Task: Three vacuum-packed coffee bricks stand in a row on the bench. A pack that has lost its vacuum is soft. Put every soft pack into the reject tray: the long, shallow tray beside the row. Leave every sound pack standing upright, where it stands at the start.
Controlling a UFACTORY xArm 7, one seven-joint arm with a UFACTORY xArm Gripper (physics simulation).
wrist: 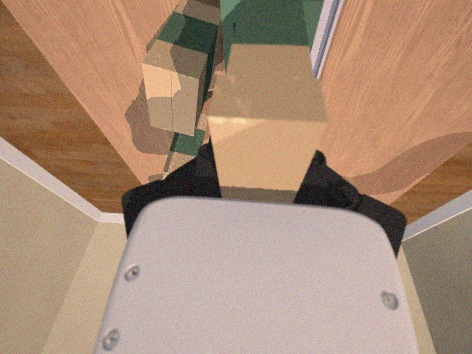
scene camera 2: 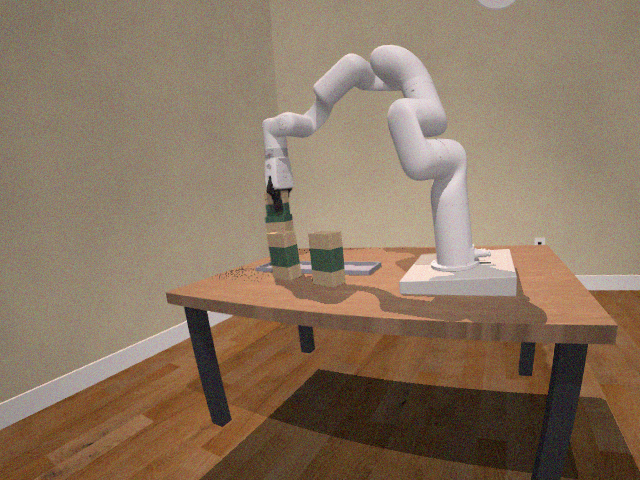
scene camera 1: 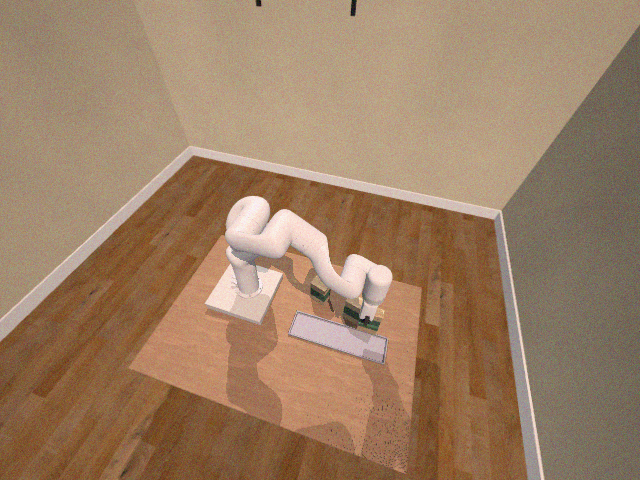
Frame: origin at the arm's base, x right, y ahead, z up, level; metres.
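Seen in the pictures: gripper, fingertip midpoint: (scene camera 2: 282,211) (scene camera 1: 365,317); arm's base, origin of the base link: (scene camera 2: 455,264) (scene camera 1: 249,286).
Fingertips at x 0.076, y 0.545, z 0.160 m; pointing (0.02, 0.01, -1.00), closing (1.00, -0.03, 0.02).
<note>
Pixels of each thing's top centre, then the offset from my fingertips to it. Level surfaces: height alone.
- tan coffee pack with a green band, middle of its top: (wrist: 261,187) (scene camera 2: 275,191) (scene camera 1: 373,311) dx +0.000, dy +0.017, dz +0.066 m
- middle pack, middle of its top: (wrist: 175,106) (scene camera 2: 281,231) (scene camera 1: 356,301) dx -0.085, dy -0.046, dz -0.058 m
- wooden bench, its level: dz -0.200 m
My gripper (scene camera 1: 367,320) (scene camera 2: 278,199) (wrist: 261,167) is shut on a tan coffee pack with a green band (scene camera 1: 376,324) (scene camera 2: 279,226) (wrist: 267,150). It holds the pack upright, raised above the bench. In scene camera 2 the held pack's lower end shows just above and behind the middle pack (scene camera 1: 351,311) (scene camera 2: 283,255) (wrist: 174,100), which stands upright. The pack nearest the arm's base (scene camera 1: 320,290) (scene camera 2: 326,259) (wrist: 188,143) also stands upright. The long, shallow reject tray (scene camera 1: 310,328) (scene camera 2: 364,268) (wrist: 325,40) lies beside the row, with no pack in it.
The arm's white base plate (scene camera 1: 222,300) (scene camera 2: 460,286) sits on the wooden bench (scene camera 1: 196,356) (scene camera 2: 413,315). The arm reaches over the row from the base. Dark specks show on the bench surface beyond the tray.
</note>
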